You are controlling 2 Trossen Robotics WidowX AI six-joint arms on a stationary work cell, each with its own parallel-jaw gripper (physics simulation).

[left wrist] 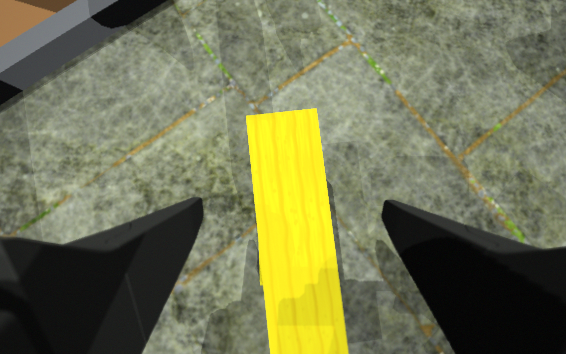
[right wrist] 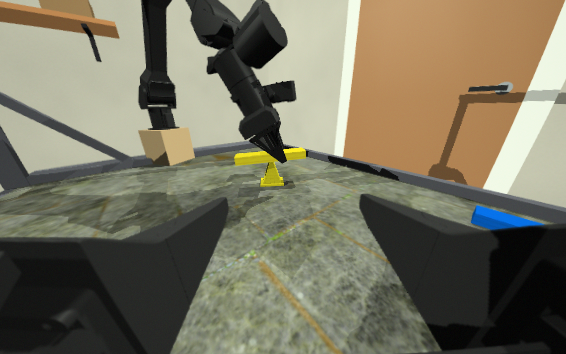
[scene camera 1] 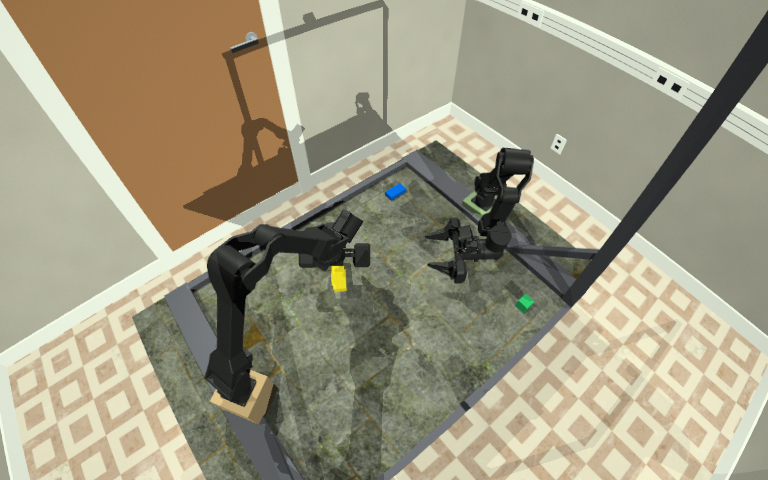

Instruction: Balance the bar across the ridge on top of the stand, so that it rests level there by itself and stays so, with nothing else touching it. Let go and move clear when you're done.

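Frame: origin at the left arm's base, x right, y ahead, z up, level; centimetres.
Seen in the pictures: left gripper, fingertip midpoint: (left wrist: 293, 207) (right wrist: 283, 155); right gripper, fingertip midpoint: (right wrist: 293, 201) (scene camera 1: 426, 250); left arm's base at its link origin: (right wrist: 164, 128) (scene camera 1: 238, 388); right arm's base at its link origin: (scene camera 1: 483, 201).
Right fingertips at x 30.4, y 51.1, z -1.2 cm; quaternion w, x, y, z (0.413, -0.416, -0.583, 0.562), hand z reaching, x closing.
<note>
Offsets run from my right fingertips to a thing's top centre.
The yellow bar {dz -2.0, dx -22.3, dy -10.8 cm} (scene camera 1: 338, 278) (left wrist: 295, 200) (right wrist: 255, 158) lies across the top of the yellow stand (right wrist: 272, 176). In the right wrist view it tilts slightly, its picture-left end lower. The stand is mostly hidden under the bar in the other views. My left gripper (scene camera 1: 335, 261) (left wrist: 293, 207) (right wrist: 283, 155) is open, with its fingers around the bar and a gap on each side in the left wrist view. In the right wrist view its fingertips reach down to bar height, right of the stand. My right gripper (scene camera 1: 428, 250) (right wrist: 293, 201) is open and empty, well away from the bar.
A blue block {dz -7.9, dx -16.7, dy +26.2 cm} (scene camera 1: 395, 191) (right wrist: 500, 219) lies near the back edge. A green block {dz -6.2, dx +30.7, dy -3.6 cm} (scene camera 1: 525, 303) lies near the picture-right edge. A tan base block (scene camera 1: 243, 399) (right wrist: 167, 146) carries the left arm. A dark upright post (scene camera 1: 673, 152) rises at the picture right.
</note>
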